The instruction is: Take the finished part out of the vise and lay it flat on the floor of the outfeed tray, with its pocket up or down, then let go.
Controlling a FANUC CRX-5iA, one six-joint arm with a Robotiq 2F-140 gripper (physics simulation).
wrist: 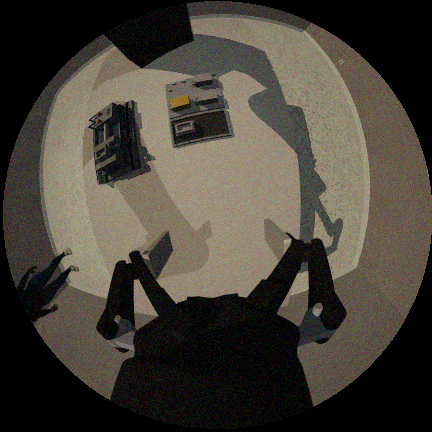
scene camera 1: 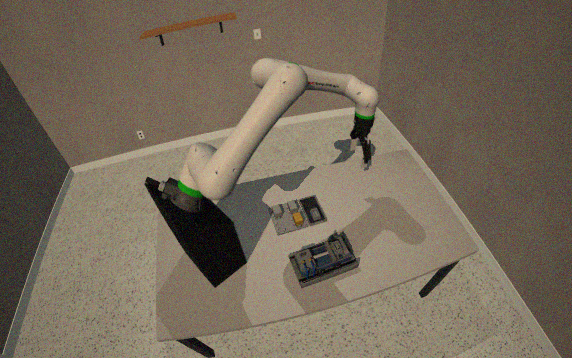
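A grey block with a recess in its upper face lies flat in the dark outfeed tray, near one end, with the pocket up. The dark vise unit stands beside the tray, nearer the table's front edge in the scene view. Light bars show across its middle; I cannot tell whether a part is between its jaws. My gripper is open and empty. It hangs high over the far right end of the table, well away from both the tray and the vise.
A grey plate with grey blocks and a yellow block adjoins the tray. Thin blue lines show at one end of the vise unit. The black base plate of the arm stands at the table's left.
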